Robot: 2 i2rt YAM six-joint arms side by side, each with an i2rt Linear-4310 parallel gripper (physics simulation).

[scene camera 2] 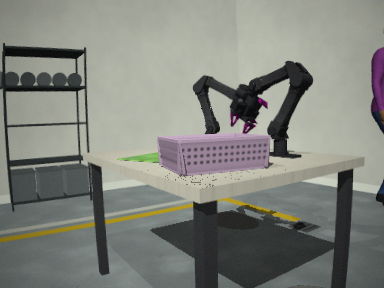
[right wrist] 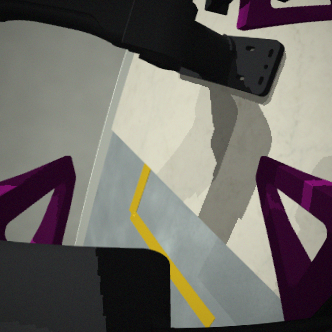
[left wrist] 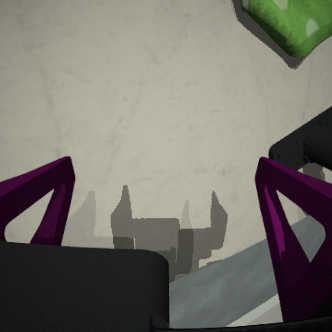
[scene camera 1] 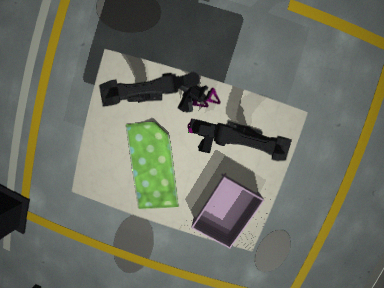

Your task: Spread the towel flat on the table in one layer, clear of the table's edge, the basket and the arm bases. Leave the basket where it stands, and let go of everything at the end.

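Note:
The green towel with pale dots [scene camera 1: 152,170] [scene camera 2: 142,157] [left wrist: 295,25] lies on the table [scene camera 1: 100,165] [scene camera 2: 320,167] as a long, narrow shape. Its upper end in scene camera 1 has a slanted corner with a dark edge beside it; layers underneath are hidden. The lilac basket [scene camera 1: 220,200] [scene camera 2: 220,155] stands upright to the towel's right, apart from it. My left gripper [scene camera 1: 190,126] [left wrist: 164,166] is open and empty above the table, right of the towel's upper end. My right gripper [scene camera 1: 207,98] [right wrist: 165,166] is open and empty, farther up near the back edge.
In scene camera 1, the left arm's base [scene camera 1: 282,148] stands at the right table edge and the right arm's base [scene camera 1: 109,93] at the upper left, above the towel. The two grippers are near each other. A shelf rack [scene camera 2: 45,88] stands behind the table.

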